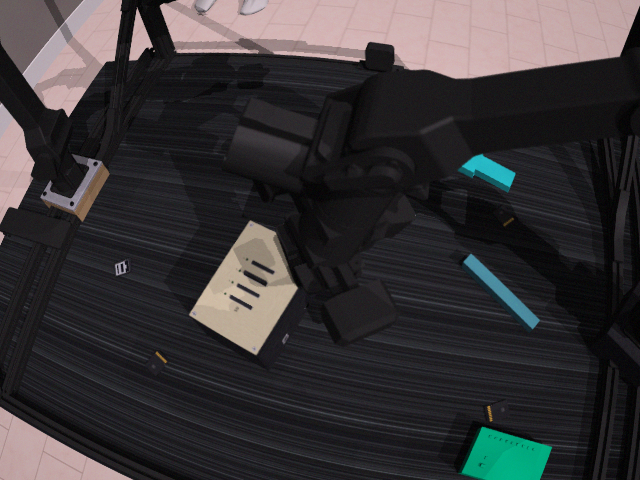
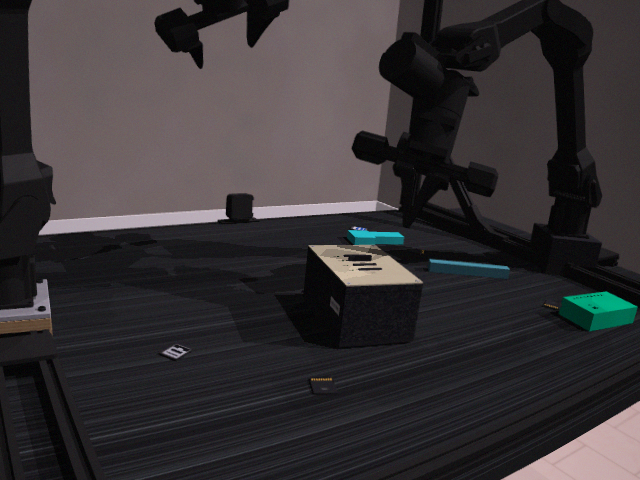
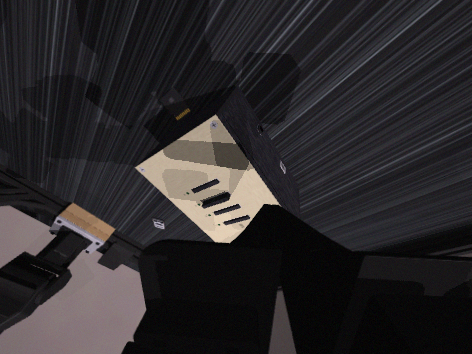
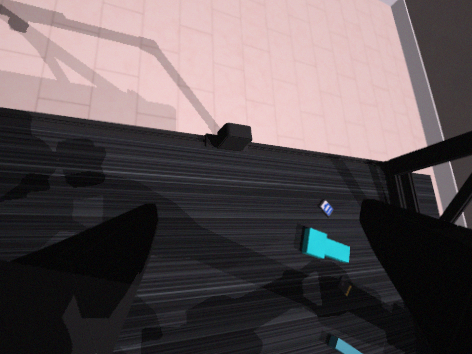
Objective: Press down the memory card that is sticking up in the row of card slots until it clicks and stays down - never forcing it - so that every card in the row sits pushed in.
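Places are measured from the left arm's base along level axes (x back, y left, z down), in centimetres.
Pixels of known places: left gripper, between the fingertips: [image 1: 299,283] [image 2: 405,227] [image 3: 270,211]; right gripper, between the fingertips: [image 2: 225,56] [image 4: 259,212]; left arm's base, origin of its link: [image 2: 567,232]; right arm's base, origin of its link: [image 1: 69,179] [image 2: 4,297] [image 3: 75,237].
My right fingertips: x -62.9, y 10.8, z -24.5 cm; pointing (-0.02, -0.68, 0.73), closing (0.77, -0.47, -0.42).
Ahead of a thing's pixels: the offset from my right fingertips to its middle.
A black box {dx +21.7, dy +20.8, dz +27.3 cm} [image 1: 282,333] [image 2: 366,310] [image 3: 266,154] with a beige top holds a row of card slots. One dark memory card {dx +21.4, dy +20.0, dz +24.6 cm} [image 1: 255,277] [image 3: 215,199] [image 2: 357,257], the second in the row, stands thicker and higher than the others. My left gripper [image 2: 412,216] [image 3: 270,211] is shut and empty. It hangs above the table beside the box's slot end, clear of the cards. My right gripper [image 2: 223,45] [image 4: 259,212] is open and empty, high up and far from the box.
A teal T-shaped block {dx +27.7, dy -16.0, dz +30.6 cm} [image 1: 490,172] [image 2: 375,236] [image 4: 324,245] and a teal bar {dx +42.3, dy -2.1, dz +30.5 cm} [image 1: 500,291] [image 2: 468,269] lie beyond the box. A green board {dx +58.8, dy +13.9, dz +29.8 cm} [image 1: 506,454], loose cards {dx +17.6, dy +37.3, dz +31.2 cm} [image 1: 157,360] [image 2: 322,384] and a white chip {dx +1.8, dy +33.3, dz +31.2 cm} [image 1: 122,268] [image 2: 175,351] lie around.
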